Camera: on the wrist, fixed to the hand. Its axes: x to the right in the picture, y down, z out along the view.
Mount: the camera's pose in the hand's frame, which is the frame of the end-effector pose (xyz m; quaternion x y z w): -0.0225 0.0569 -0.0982 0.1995 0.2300 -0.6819 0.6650
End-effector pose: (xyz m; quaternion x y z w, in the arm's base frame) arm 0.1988 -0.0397 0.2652 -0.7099 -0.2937 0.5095 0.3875
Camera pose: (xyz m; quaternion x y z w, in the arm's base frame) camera 0.2865 -0.1126 0.2457 -0.3117 -0.4887 -0.0301 0.8143
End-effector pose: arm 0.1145 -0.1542 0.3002 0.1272 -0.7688 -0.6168 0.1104
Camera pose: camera 0.1644 -0.2254 0.3766 -0.7728 0.5222 0.3029 0.1958
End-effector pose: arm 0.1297 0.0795 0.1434 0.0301 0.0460 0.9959 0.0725
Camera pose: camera 0.1373 0.0116 0.0501 -0.2259 0.2665 0.6106 0.7107
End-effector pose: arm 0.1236 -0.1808 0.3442 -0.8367 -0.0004 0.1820 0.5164
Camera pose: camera 0.1219 -0.2965 0.3412 -0.4950 -0.4158 -0.4235 0.6346
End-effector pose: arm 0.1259 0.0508 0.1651 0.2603 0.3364 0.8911 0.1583
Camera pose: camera 0.0821 -0.0514 0.1332 -0.2297 0.6154 0.4774 0.5836
